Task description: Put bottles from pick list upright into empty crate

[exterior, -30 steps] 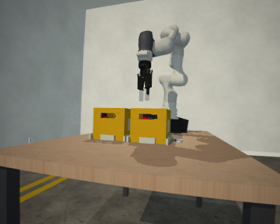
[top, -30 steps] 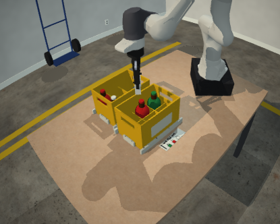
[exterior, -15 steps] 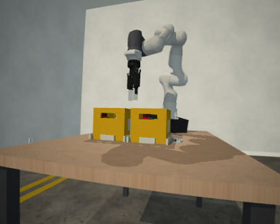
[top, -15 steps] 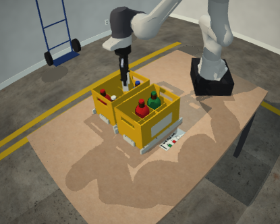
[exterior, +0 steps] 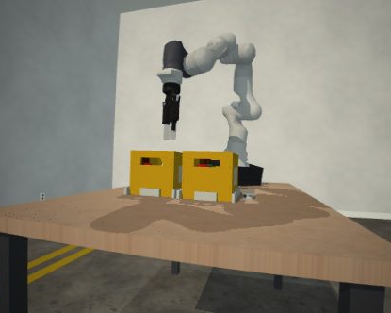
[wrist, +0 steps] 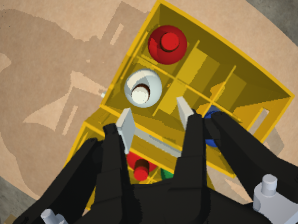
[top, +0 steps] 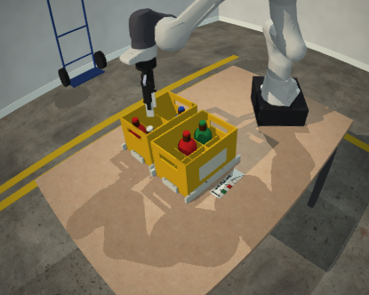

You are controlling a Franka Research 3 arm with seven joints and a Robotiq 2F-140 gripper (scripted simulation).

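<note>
Right now my hand is 3 cm short of the white-capped bottle, 1 cm to the right of it and 17 cm above it. Round my hand: red-label bottle: 6 cm behind, 13 cm to the left, 17 cm below; then blue-label bottle: 15 cm behind, 2 cm to the right, 17 cm below; then green bottle: 15 cm behind, 12 cm to the left, 17 cm below.
</note>
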